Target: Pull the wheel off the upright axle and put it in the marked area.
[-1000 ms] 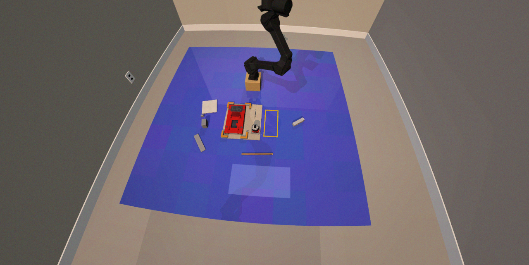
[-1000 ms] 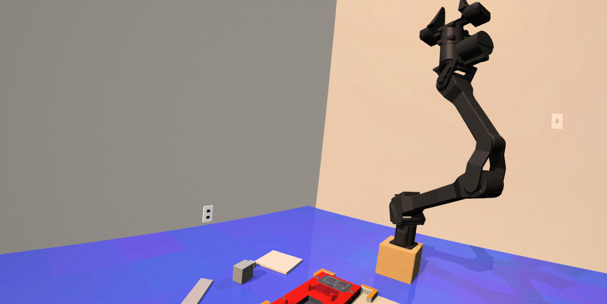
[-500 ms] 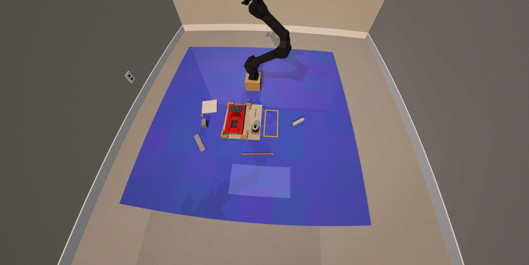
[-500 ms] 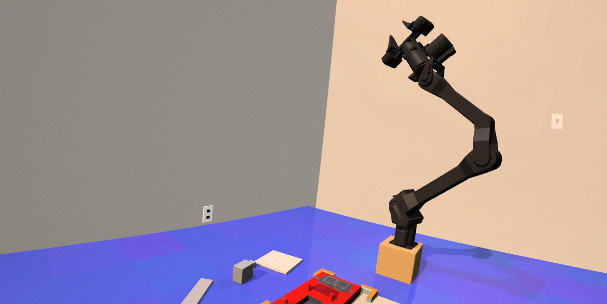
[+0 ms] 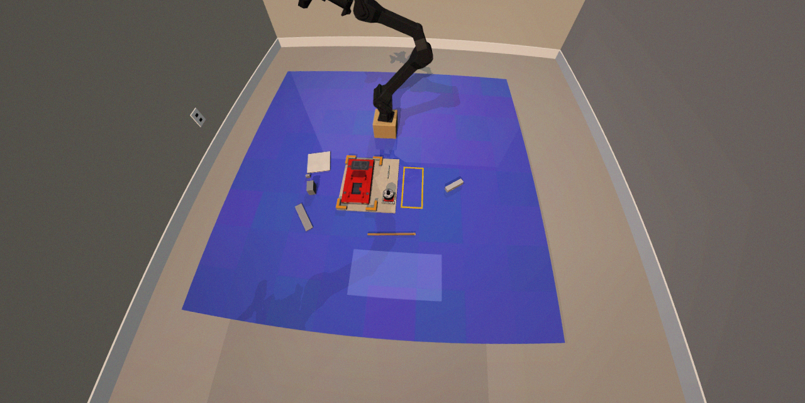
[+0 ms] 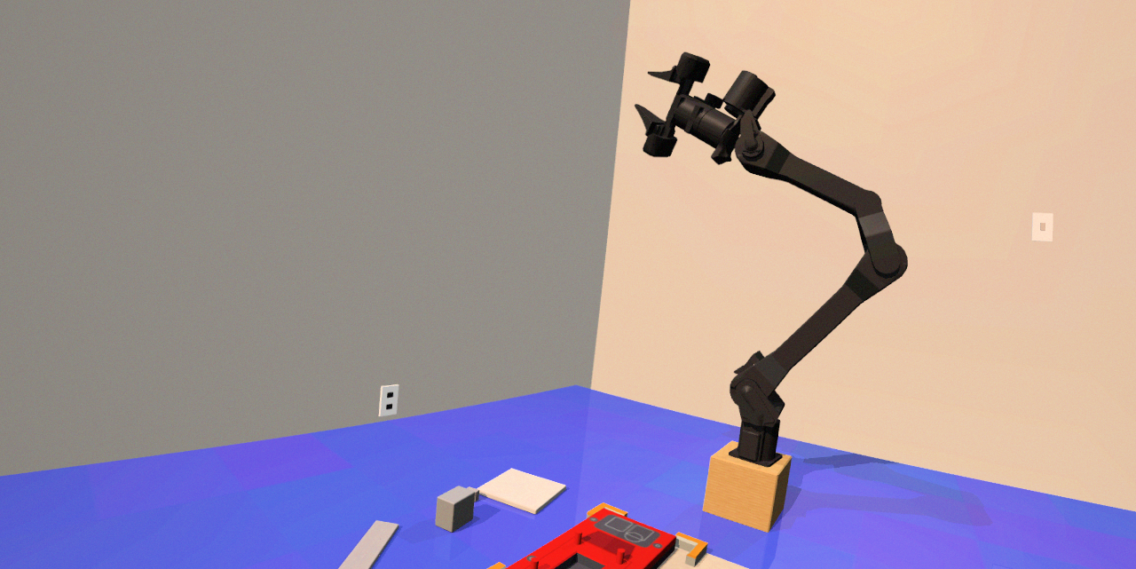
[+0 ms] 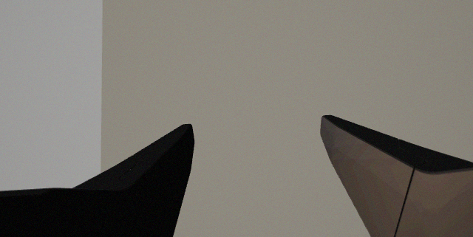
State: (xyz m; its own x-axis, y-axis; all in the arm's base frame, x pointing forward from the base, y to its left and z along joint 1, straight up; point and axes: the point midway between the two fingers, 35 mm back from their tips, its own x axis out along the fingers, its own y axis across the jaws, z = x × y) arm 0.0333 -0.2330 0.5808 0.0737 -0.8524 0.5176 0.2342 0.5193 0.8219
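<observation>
My gripper tip is 65 cm above the wheel, 34 cm to the right of it and 32 cm short of it. The rest, counted from my gripper tip: grey cube: 67 cm below, 34 cm ahead, 2 cm to the left; thin orange rod: 68 cm below, 46 cm ahead, 38 cm to the left; white tile: 68 cm below, 20 cm ahead.
</observation>
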